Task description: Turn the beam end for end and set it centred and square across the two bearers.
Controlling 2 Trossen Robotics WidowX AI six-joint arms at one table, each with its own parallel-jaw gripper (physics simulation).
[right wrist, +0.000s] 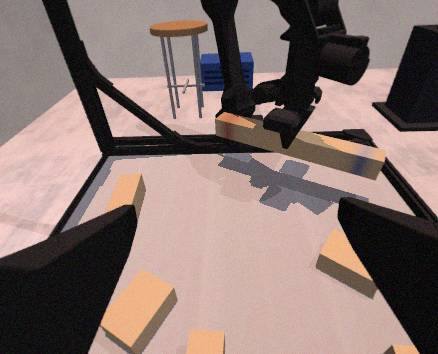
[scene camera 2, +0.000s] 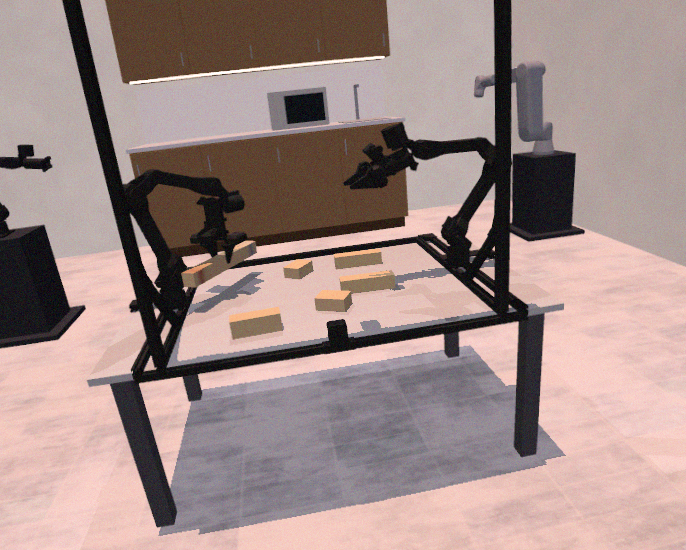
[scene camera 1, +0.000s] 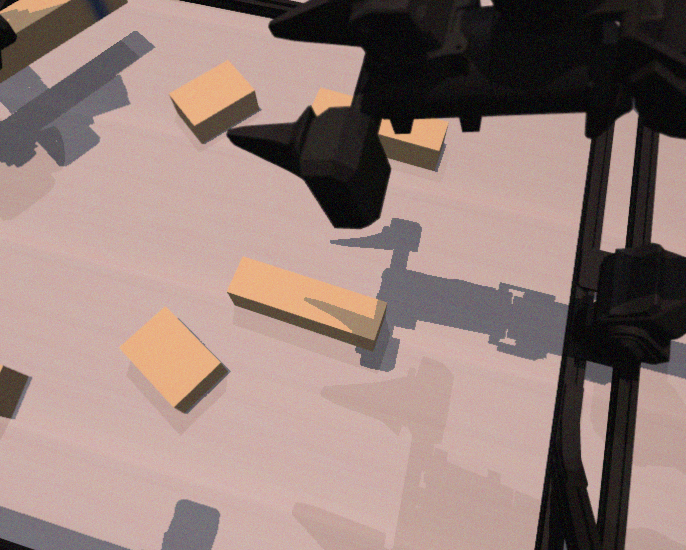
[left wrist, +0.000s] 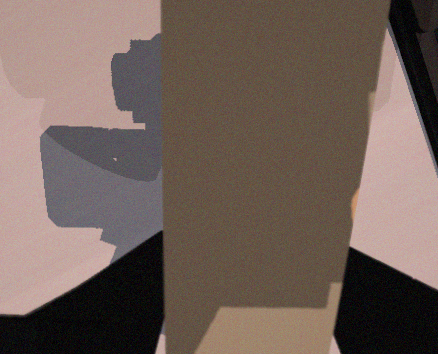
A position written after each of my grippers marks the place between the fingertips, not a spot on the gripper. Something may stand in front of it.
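My left gripper [scene camera 2: 222, 263] has its grip on a long wooden beam [scene camera 1: 37, 35], and you'd also find that gripper at [right wrist: 288, 143] and [left wrist: 243, 246]. My right gripper [scene camera 1: 251, 80] is open and holds nothing; it's there too at [right wrist: 237, 210] and [scene camera 2: 347, 185]. As for the beam, it shows again at [right wrist: 361, 160], [scene camera 2: 201, 273] and [left wrist: 265, 118].
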